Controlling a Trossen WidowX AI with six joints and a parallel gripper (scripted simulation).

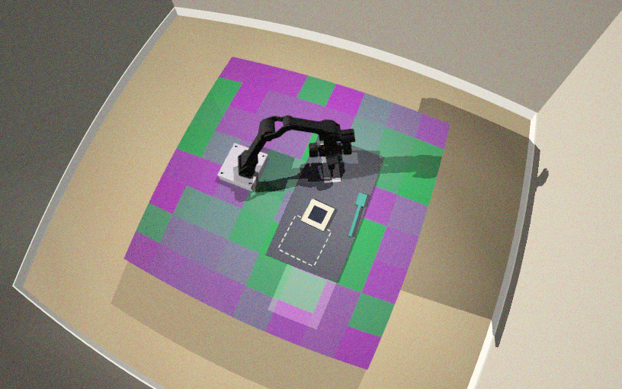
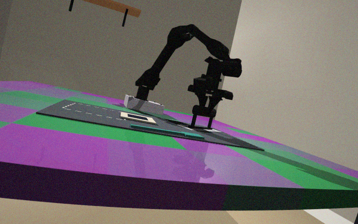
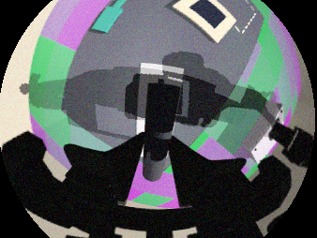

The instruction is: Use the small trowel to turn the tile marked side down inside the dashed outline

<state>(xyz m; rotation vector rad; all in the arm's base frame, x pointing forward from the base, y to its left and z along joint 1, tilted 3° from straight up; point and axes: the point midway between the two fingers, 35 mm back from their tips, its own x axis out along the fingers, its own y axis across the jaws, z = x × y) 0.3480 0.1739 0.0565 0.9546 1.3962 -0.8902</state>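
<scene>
Now: the small trowel 3 cm below my gripper tip, 2 cm to the right of it and 1 cm ahead of it. Round my gripper tip: teal trowel-shaped tool (19 cm to the right, 19 cm ahead, 6 cm below); then grey mat (20 cm to the right, 8 cm below, 5 cm ahead); then tile (26 cm to the right, 6 cm below, 2 cm ahead).
</scene>
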